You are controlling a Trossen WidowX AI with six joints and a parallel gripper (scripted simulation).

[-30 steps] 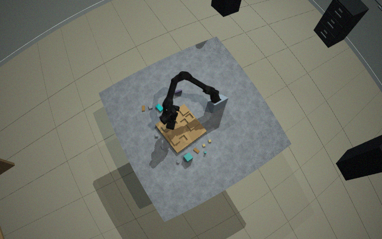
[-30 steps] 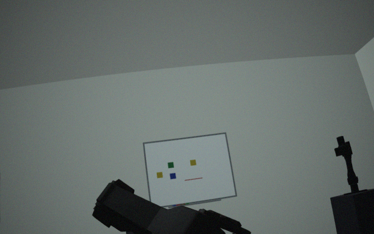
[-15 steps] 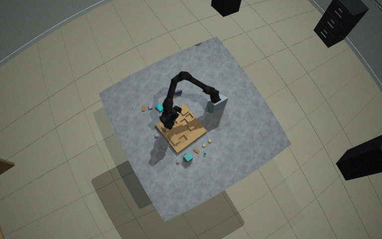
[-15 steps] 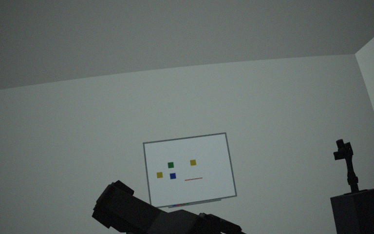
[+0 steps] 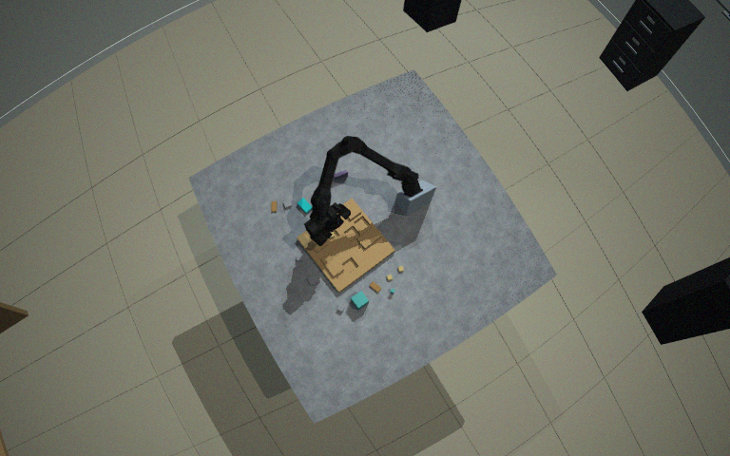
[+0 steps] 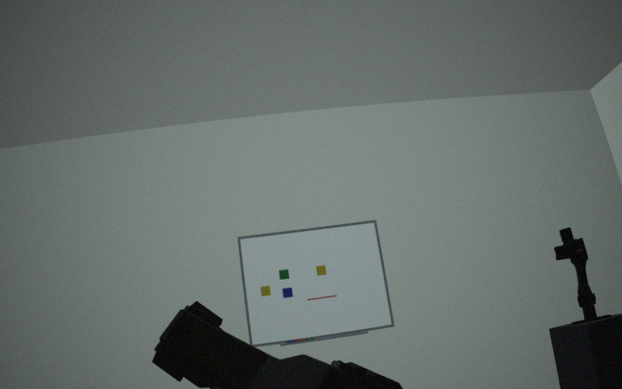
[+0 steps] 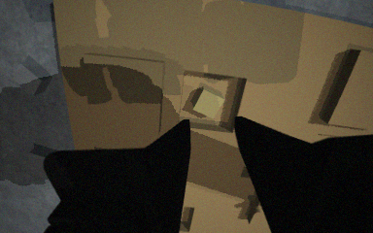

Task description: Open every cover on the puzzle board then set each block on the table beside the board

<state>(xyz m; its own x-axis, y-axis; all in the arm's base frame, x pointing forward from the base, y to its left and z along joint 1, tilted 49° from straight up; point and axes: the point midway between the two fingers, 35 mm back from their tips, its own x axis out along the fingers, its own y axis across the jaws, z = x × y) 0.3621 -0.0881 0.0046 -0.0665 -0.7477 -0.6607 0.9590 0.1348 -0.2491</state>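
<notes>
The tan puzzle board lies 5 cm to the left of my gripper tip, 4 cm below it and 3 cm behind it. From my gripper tip the other things lie so: tiny teal cube (34 cm to the left, 8 cm behind, 5 cm below); purple block (21 cm to the right, 18 cm behind, 4 cm below); orange block (29 cm to the left, 5 cm below, 3 cm behind).
</notes>
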